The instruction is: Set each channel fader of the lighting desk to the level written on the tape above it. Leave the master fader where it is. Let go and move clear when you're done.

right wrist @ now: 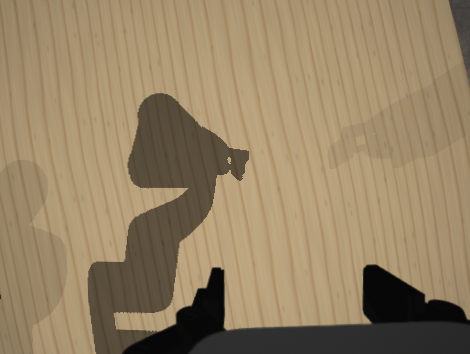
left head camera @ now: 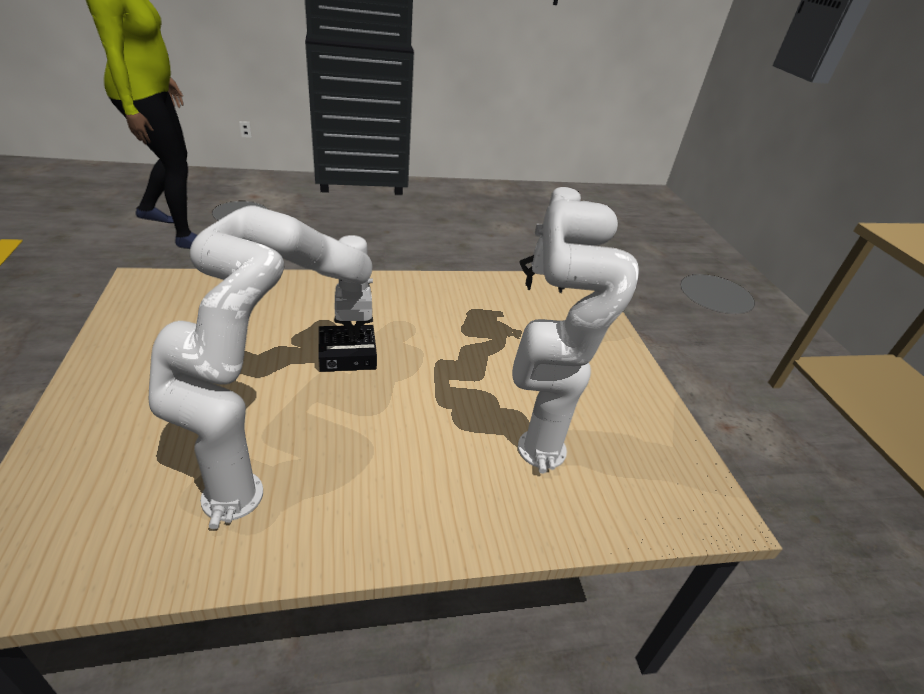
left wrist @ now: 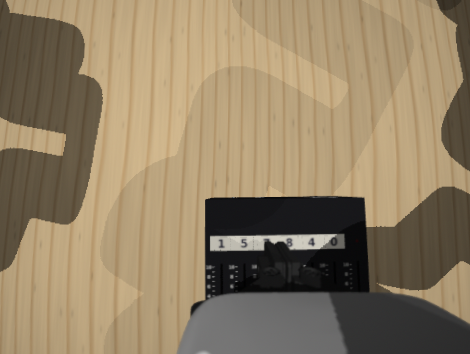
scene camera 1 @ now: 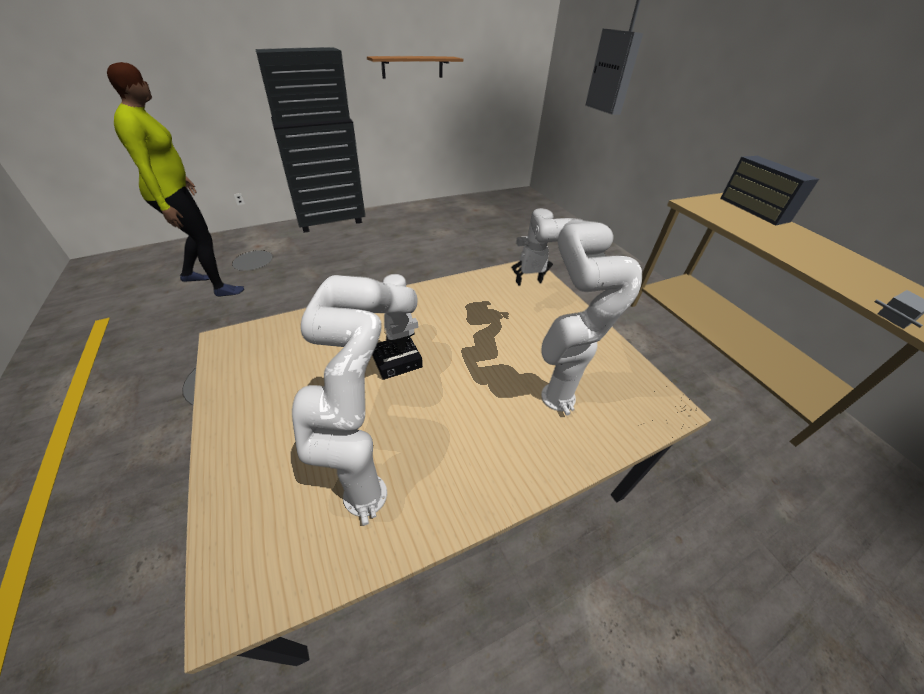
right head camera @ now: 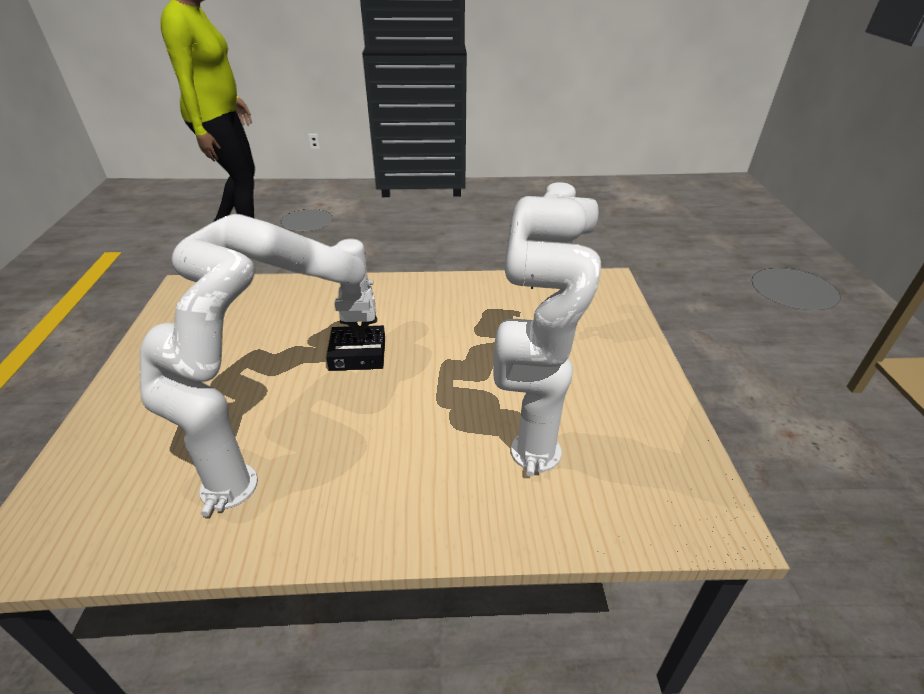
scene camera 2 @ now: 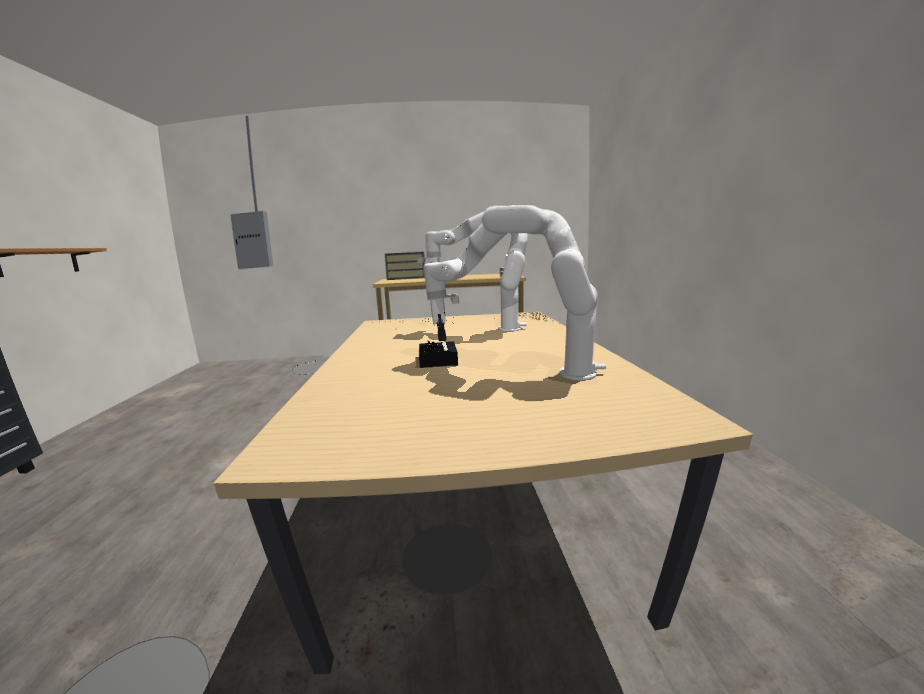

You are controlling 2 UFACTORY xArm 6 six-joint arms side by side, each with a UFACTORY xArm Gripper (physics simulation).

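Places are measured from the left arm's base along level axes (x ahead, y left, z up), in centimetres.
Where they show: left gripper, fingertip midpoint: (left head camera: 354, 339) (left wrist: 273, 258) (scene camera 1: 402, 349) (right head camera: 360, 339) (scene camera 2: 442, 340); right gripper, fingertip midpoint: (right wrist: 293, 290) (left head camera: 544, 289) (scene camera 1: 528, 283); left arm's base at its link origin: (left head camera: 233, 496) (scene camera 1: 365, 495) (right head camera: 229, 486) (scene camera 2: 577, 373); right arm's base at its link origin: (left head camera: 541, 449) (scene camera 1: 558, 397) (right head camera: 535, 451) (scene camera 2: 509, 329).
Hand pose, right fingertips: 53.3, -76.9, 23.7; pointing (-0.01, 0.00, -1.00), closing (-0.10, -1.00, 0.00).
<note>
Each offset is from my right fingertips to the top centre of the thing, as dx, dy, dz. Level surfaces: height alone.
The black lighting desk @(-3.8, +55.9, -16.9) (left head camera: 347, 363) (right head camera: 373, 360) (scene camera 1: 404, 366) (scene camera 2: 438, 358) (left wrist: 285, 215) stands on the table. In the left wrist view its white tape @(-6.6, +54.7, -18.2) (left wrist: 300, 241) reads 1, 5, 7, 8, 4, 0, with the 7 partly covered. Upper slots and scales show; the fader caps and the master fader are hidden behind the gripper. My left gripper (left wrist: 273, 258) (scene camera 2: 441, 338) points down over the desk, its black fingers together, tips across the tape near the 7 and 8; no cap shows between them. My right gripper (left head camera: 545, 289) (scene camera 1: 529, 281) (right wrist: 293, 290) is open and empty, high above the table, away from the desk.
The wooden table @(dz -23.7) (left head camera: 418, 522) (scene camera 1: 463, 478) carries both arms. A person in a yellow top (left head camera: 141, 63) (scene camera 1: 153, 153) stands beyond it at the back left. A dark drawer cabinet (left head camera: 360, 108) stands by the back wall. A side bench (scene camera 1: 814, 253) is at the right.
</note>
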